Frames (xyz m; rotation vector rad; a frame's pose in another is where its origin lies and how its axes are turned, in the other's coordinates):
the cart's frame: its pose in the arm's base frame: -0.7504 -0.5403 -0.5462 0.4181 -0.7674 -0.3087
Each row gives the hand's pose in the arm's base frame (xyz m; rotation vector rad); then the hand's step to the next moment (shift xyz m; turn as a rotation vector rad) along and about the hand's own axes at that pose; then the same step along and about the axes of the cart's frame.
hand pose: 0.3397 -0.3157 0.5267 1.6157 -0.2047 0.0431
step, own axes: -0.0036 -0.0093 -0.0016 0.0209 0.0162 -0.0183
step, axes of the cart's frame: -0.0081 -0.0027 -0.0054 0.0193 0.0252 -0.0051
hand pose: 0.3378 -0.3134 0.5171 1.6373 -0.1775 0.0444
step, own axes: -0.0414 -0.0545 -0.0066 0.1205 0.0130 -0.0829
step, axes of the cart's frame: -0.0634 -0.0196 -0.0179 0.0762 0.0932 -0.0841
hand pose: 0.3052 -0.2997 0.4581 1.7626 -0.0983 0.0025
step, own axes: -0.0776 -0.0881 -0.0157 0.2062 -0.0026 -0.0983
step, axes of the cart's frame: -0.1163 -0.0171 -0.0149 0.1259 0.1108 -0.1551
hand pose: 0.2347 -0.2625 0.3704 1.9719 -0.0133 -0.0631
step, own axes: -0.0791 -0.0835 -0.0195 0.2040 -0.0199 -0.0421
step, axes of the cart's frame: -0.1165 0.0064 0.0014 0.1182 0.0532 -0.1643
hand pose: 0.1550 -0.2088 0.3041 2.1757 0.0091 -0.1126
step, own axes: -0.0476 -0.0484 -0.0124 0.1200 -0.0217 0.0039
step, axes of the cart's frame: -0.0669 0.0154 0.0069 0.0604 0.0039 -0.1060
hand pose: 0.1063 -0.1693 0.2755 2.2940 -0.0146 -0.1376
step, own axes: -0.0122 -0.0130 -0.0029 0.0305 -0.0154 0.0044
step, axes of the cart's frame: -0.0171 0.0055 0.0017 0.0074 -0.0001 -0.0336
